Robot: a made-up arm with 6 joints.
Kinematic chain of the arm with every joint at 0, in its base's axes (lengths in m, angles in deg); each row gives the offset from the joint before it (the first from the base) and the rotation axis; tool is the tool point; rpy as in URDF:
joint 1: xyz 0 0 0.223 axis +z
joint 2: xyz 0 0 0 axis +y
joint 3: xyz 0.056 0 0.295 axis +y
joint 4: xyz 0.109 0 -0.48 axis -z
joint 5: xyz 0 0 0 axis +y
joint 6: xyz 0.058 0 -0.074 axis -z
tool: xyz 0 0 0 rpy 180 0 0
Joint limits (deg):
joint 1: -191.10..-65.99
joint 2: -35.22..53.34
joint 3: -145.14..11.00
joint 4: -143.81..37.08
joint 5: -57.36..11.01
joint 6: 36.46..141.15
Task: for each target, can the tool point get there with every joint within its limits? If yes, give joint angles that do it. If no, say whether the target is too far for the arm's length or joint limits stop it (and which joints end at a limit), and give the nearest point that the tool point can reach.
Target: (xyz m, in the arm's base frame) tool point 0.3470 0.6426 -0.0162
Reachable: no: joint limits stop it (at a limit: joint 2, joint 3, joint 4, joint 5) | nearest point 0.0985 0.1824 0.0430 | short by 0.526 m
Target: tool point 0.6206 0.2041 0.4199
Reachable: no: joint limits stop it (at a limit: joint 2, joint 3, joint 4) | nearest point 0.1819 0.0598 0.0881 | short by 0.569 m
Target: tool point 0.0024 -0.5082 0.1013
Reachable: yes | joints -97.40 13.35 -41.05 -56.83 -21.51 74.80
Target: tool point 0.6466 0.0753 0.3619
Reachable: no: joint limits stop it (at a limit: joint 2, joint 3, joint 4) | nearest point 0.1938 0.0226 0.0828 | short by 0.535 m
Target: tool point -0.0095 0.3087 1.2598
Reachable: no: too far | nearest point -0.0077 0.2516 1.0679 | short by 0.200 m
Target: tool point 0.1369 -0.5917 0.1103
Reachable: yes | joints -85.80 35.95 -74.58 -95.98 -47.55 114.58
